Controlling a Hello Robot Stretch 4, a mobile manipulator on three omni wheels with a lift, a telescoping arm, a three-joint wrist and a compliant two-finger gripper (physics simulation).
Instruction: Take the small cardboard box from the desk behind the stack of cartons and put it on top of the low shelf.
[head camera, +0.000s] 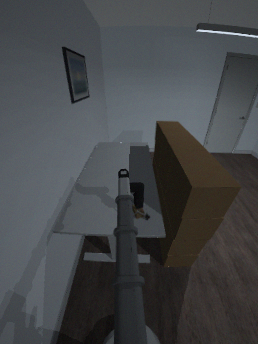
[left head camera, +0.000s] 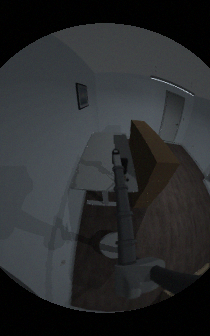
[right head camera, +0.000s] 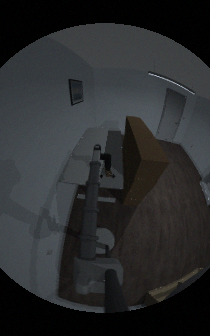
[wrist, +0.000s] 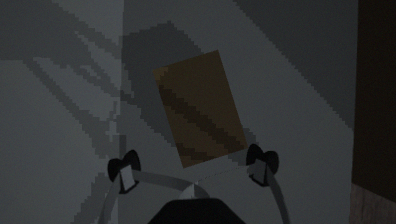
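Seen in the pictures: gripper, fingertip midpoint: (head camera: 137, 219) (right head camera: 107, 176) (wrist: 193, 160); robot's base at its link origin: (left head camera: 113, 244) (right head camera: 99, 239).
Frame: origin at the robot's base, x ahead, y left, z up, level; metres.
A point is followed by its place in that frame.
Note:
The small cardboard box (wrist: 200, 107) @[x 0.760, y -0.095, z 0.742 m] (right head camera: 108, 172) @[x 0.728, y -0.102, z 0.742 m] lies on the desk (head camera: 85, 215) @[x 0.757, y 0.296, z 0.692 m] (left head camera: 90, 180) @[x 0.725, y 0.265, z 0.693 m] (wrist: 310, 165) @[x 0.690, y -0.217, z 0.693 m], turned slightly in the wrist view. My gripper (wrist: 193, 160) @[x 0.702, y -0.087, z 0.692 m] (right head camera: 108, 176) @[x 0.702, y -0.087, z 0.692 m] is open above the desk. Its fingertips stand wide apart, and in the wrist view the box lies ahead of them and between their lines, with its near edge close to the fingertip line. In the head view the arm partly hides the box and gripper. The stack of cartons (head camera: 205, 160) @[x 0.890, y -0.578, z 1.053 m] (left head camera: 147, 155) @[x 0.822, y -0.373, z 0.963 m] (right head camera: 142, 155) @[x 0.665, y -0.385, z 1.052 m] (wrist: 377, 100) @[x 0.759, y -0.374, z 0.603 m] stands along the desk's right side. I cannot clearly identify the low shelf.
A wall with a framed picture (head camera: 77, 75) @[x 1.729, y 0.430, z 1.594 m] rises left of the desk. My long arm (head camera: 126, 250) @[x 0.293, y 0.001, z 1.107 m] reaches over the desk's near edge. Light wooden edges (right head camera: 175, 289) show at the bottom right of the right head view. A door (head camera: 230, 105) @[x 3.056, y -2.363, z 1.135 m] stands at the back right.

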